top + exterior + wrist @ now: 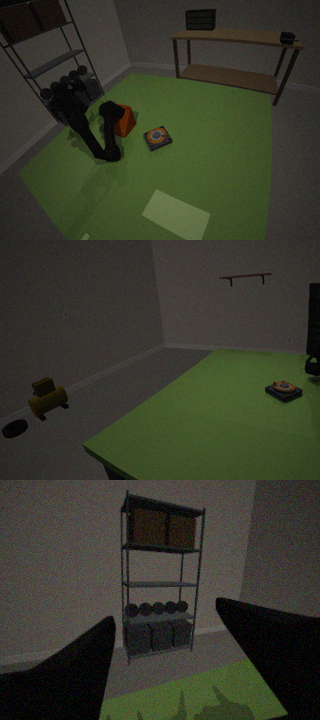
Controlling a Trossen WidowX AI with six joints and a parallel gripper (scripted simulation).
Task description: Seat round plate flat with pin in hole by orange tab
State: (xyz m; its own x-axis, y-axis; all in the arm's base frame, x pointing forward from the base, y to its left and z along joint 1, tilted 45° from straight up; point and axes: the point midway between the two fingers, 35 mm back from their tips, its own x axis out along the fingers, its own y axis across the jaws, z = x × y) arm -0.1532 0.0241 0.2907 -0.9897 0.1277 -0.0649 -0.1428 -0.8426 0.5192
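Right now the round plate is 43 cm ahead of my gripper tip, 32 cm below it and 20 cm to the left of it.
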